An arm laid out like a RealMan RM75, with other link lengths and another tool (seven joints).
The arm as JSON. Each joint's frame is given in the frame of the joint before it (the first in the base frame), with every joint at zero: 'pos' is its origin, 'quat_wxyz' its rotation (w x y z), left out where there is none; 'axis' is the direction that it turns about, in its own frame. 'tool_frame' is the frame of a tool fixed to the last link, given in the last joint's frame.
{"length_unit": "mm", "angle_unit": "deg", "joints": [
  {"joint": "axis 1", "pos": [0.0, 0.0, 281.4], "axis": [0.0, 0.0, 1.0]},
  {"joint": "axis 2", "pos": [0.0, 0.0, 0.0], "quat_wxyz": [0.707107, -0.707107, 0.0, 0.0], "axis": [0.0, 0.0, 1.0]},
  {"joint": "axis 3", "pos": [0.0, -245.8, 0.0], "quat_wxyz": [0.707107, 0.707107, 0.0, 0.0], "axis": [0.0, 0.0, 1.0]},
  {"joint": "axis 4", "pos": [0.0, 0.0, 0.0], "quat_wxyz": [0.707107, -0.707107, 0.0, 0.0], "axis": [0.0, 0.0, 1.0]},
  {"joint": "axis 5", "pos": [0.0, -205.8, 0.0], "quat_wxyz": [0.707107, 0.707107, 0.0, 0.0], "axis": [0.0, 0.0, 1.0]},
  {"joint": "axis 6", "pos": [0.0, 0.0, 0.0], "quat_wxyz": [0.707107, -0.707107, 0.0, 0.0], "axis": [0.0, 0.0, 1.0]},
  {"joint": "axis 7", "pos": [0.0, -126.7, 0.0], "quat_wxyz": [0.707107, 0.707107, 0.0, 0.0], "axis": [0.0, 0.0, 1.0]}
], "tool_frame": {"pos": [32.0, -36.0, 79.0], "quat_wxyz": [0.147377, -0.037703, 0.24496, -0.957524]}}
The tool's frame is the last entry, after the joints.
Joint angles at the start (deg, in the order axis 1, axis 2, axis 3, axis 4, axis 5, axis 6, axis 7):
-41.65 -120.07 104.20 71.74 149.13 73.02 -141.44
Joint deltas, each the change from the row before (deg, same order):
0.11 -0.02 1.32 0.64 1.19 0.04 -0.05
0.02 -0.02 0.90 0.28 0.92 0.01 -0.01
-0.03 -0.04 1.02 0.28 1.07 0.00 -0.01
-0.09 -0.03 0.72 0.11 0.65 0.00 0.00
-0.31 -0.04 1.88 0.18 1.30 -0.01 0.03
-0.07 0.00 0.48 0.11 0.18 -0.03 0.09
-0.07 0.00 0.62 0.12 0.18 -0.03 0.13
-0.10 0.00 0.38 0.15 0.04 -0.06 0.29
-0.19 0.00 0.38 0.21 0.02 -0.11 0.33
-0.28 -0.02 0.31 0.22 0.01 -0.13 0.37
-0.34 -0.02 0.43 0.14 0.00 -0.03 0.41
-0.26 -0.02 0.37 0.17 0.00 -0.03 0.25
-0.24 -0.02 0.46 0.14 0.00 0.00 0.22
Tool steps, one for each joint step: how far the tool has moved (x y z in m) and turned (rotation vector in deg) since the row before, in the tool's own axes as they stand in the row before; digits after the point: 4 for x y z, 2 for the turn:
-0.0014 -0.0021 -0.0005 -0.46 0.07 1.94
-0.0005 -0.0015 0.0000 -0.32 0.16 1.42
-0.0008 -0.0015 0.0001 -0.39 0.16 1.64
-0.0009 -0.0012 0.0001 -0.21 0.07 1.13
-0.0031 -0.0034 0.0001 -0.35 -0.01 2.78
-0.0015 -0.0008 -0.0002 -0.08 -0.18 0.68
-0.0019 -0.0013 -0.0003 -0.04 -0.24 0.84
-0.0022 -0.0003 -0.0004 -0.11 -0.39 0.69
-0.0031 0.0005 -0.0006 -0.23 -0.53 0.76
-0.0036 0.0013 -0.0006 -0.32 -0.62 0.77
-0.0037 0.0005 -0.0006 -0.17 -0.60 0.97
-0.0032 0.0005 -0.0006 -0.16 -0.49 0.72
-0.0031 -0.0002 -0.0005 -0.07 -0.45 0.77

